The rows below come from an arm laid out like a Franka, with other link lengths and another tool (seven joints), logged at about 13 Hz.
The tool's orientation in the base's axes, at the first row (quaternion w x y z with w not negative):
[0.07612 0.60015 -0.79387 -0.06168]
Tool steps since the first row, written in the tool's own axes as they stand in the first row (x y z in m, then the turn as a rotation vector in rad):
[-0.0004 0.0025 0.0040 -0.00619 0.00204 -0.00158]
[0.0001 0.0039 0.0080 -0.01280 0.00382 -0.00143]
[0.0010 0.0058 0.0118 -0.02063 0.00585 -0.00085]
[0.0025 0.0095 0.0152 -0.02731 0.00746 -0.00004]
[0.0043 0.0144 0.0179 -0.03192 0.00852 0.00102]
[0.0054 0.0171 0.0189 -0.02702 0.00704 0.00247]
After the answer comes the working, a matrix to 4 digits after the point.
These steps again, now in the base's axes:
[-0.0030 0.0011 -0.0035 0.00004 0.00650 0.00165]
[-0.0053 0.0010 -0.0071 0.00011 0.01335 0.00153]
[-0.0080 0.0007 -0.0104 0.00018 0.02144 0.00098]
[-0.0126 0.0003 -0.0130 0.00029 0.02831 0.00017]
[-0.0182 -0.0001 -0.0146 0.00032 0.03304 -0.00088]
[-0.0213 -0.0004 -0.0150 0.00012 0.02793 -0.00236]

The tool's axes in the first row as the columns of a matrix, in the base's axes (rounded; the answer above uses it unrounded):
[-0.2681 -0.9435 -0.1949]
[-0.9623 0.2720 0.0066]
[0.0468 0.1893 -0.9808]

